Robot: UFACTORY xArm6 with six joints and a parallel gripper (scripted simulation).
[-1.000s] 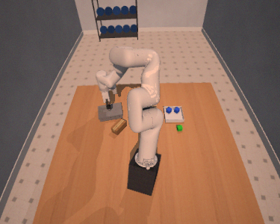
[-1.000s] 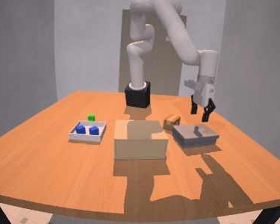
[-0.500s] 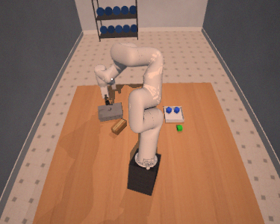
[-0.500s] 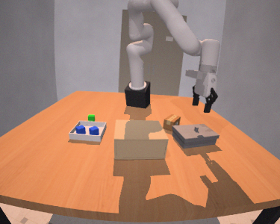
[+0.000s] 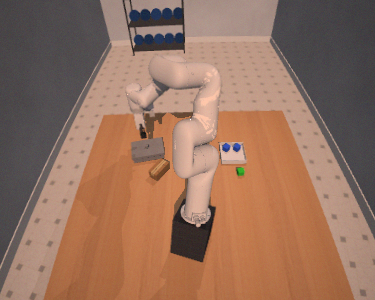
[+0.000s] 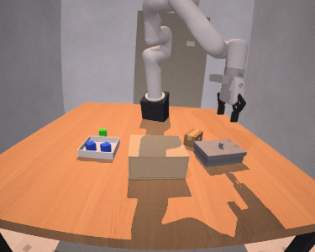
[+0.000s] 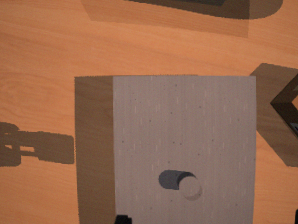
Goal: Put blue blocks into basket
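The small brown box is 16 cm behind my hand, 5 cm to the right of it and 15 cm below it. Also, from my hand: grey metal box (16 cm below); then drawer (28 cm to the right, 15 cm below); then red block (14 cm behind, 7 cm to the right, 17 cm below).
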